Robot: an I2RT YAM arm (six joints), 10 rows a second.
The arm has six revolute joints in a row. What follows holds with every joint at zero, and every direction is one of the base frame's. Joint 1 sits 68 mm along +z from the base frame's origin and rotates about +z. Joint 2 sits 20 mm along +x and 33.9 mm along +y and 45.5 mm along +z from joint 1 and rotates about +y. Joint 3 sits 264 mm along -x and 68.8 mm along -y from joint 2 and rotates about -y. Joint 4 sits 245 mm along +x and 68.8 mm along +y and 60 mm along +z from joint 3 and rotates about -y. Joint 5 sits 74 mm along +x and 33.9 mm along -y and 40.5 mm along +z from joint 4 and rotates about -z. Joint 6 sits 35.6 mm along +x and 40.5 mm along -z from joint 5 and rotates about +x. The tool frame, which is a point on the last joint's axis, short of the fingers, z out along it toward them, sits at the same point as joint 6; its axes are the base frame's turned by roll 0, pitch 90 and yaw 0 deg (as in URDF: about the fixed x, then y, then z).
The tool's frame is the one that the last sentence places.
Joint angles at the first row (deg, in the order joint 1, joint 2, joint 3, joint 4, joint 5, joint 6):
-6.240 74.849 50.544 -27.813 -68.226 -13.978
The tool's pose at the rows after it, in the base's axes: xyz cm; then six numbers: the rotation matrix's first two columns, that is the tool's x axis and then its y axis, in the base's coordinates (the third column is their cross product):
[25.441 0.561 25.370 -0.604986 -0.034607 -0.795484 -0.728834 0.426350 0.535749]
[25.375 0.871 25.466 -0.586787 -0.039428 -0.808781 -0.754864 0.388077 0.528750]
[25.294 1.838 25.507 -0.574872 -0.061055 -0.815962 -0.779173 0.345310 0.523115]
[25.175 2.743 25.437 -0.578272 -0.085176 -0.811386 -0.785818 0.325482 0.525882]
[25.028 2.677 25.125 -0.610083 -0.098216 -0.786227 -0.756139 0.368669 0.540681]
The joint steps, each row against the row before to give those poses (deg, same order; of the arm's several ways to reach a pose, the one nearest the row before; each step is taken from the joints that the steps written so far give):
0.000 0.000 0.001 0.022 -0.743 -2.228
0.590 -0.001 -0.002 0.067 -1.967 -1.071
2.142 0.000 0.000 -0.001 -0.875 -0.656
2.077 0.001 0.002 -0.481 0.569 -0.109
-0.023 0.000 -0.001 -2.011 2.797 0.021

